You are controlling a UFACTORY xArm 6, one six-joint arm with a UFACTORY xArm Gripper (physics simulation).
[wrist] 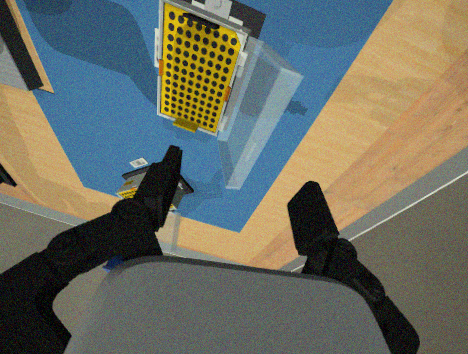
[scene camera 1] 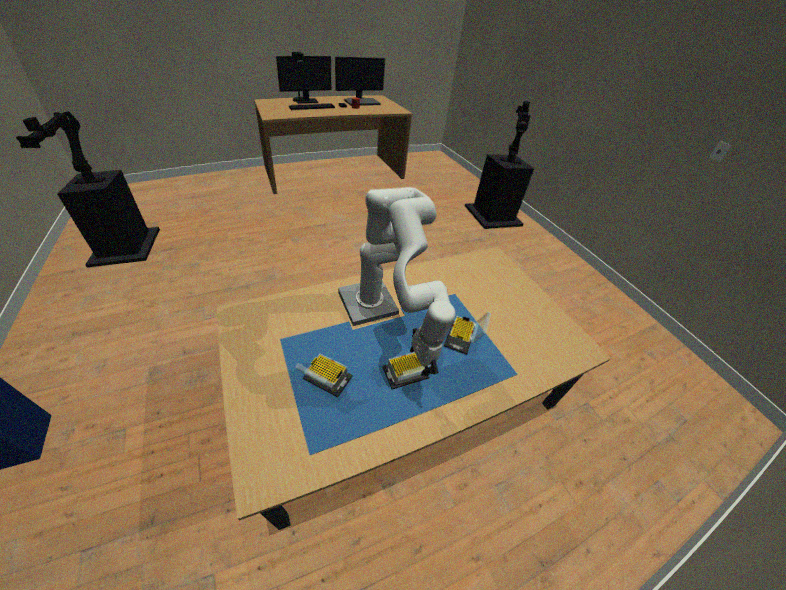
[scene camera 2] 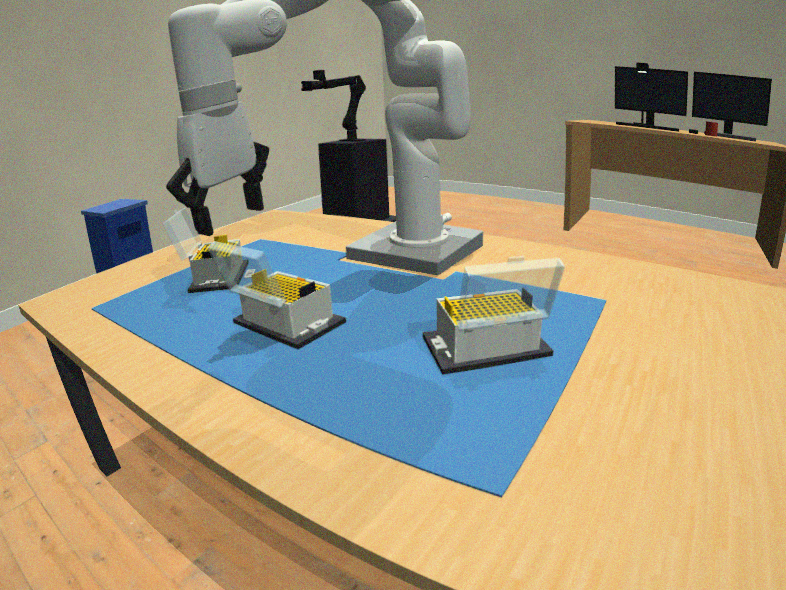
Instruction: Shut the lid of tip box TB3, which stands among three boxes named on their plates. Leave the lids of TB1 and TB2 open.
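Frame: origin at the arm's base, x ahead, y left, z up, level; millimetres.
Seen in the pictures: gripper, fingertip midpoint: [wrist: 242, 179] [scene camera 1: 419, 362] [scene camera 2: 231, 221]; arm's base, origin of the base link: [scene camera 1: 369, 298] [scene camera 2: 419, 238].
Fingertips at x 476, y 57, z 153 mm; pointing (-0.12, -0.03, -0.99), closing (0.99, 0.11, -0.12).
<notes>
Offsets run from my fingertips to a thing's top centre. "spot": to the spot under its first point. Level surfaces: height alone.
Three grey tip boxes with yellow racks stand with their clear lids open; their name plates are too small or blurred to read, so I cannot tell which is TB3. The middle box {dy -4, dx -77, dz -107 mm} [scene camera 1: 406, 366] [scene camera 2: 288, 311] [wrist: 197, 72] has its lid {dy +2, dx -10, dz -28 mm} [scene camera 2: 261, 293] [wrist: 262, 110] tilted outward. Another box {dy -292, dx -129, dz -116 mm} [scene camera 1: 461, 331] [scene camera 2: 214, 269] has its lid [scene camera 1: 483, 325] [scene camera 2: 180, 233] raised; in the wrist view my finger partly hides it. The third box [scene camera 1: 326, 373] [scene camera 2: 492, 327] has its lid {spot: dy +345, dx -138, dz -52 mm} [scene camera 2: 514, 279] raised. My gripper [scene camera 1: 423, 355] [scene camera 2: 229, 219] [wrist: 242, 179] is open and empty, above the mat.
The boxes stand on a blue mat {dz -182 mm} [scene camera 1: 355, 412] [scene camera 2: 380, 406] on a wooden table {dz -185 mm} [scene camera 1: 253, 444] [scene camera 2: 666, 444]. The arm's base plate [scene camera 1: 352, 308] [scene camera 2: 380, 250] is behind the mat. A blue bin [scene camera 2: 117, 234] and a desk [scene camera 1: 273, 111] [scene camera 2: 666, 158] stand off the table.
</notes>
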